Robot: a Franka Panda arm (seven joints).
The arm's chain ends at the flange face. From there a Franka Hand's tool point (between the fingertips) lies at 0.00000 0.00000 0.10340 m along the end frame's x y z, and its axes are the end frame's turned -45 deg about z.
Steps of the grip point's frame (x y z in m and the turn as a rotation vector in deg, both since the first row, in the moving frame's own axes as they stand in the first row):
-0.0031 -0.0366 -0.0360 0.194 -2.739 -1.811
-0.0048 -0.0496 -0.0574 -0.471 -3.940 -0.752
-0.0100 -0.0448 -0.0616 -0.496 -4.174 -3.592
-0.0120 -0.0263 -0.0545 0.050 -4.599 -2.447
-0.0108 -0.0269 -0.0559 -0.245 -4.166 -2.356
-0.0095 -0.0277 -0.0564 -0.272 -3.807 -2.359
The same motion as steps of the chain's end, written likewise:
-0.0244 -0.0270 -0.0359 -1.800 -2.074 -1.811
-0.0341 -0.0373 -0.0572 -3.119 -2.453 -0.752
-0.0342 -0.0307 -0.0613 -3.302 -2.601 -3.592
-0.0213 -0.0160 -0.0542 -3.217 -3.287 -2.447
-0.0218 -0.0171 -0.0556 -3.119 -2.773 -2.356
-0.0219 -0.0182 -0.0562 -2.884 -2.500 -2.359

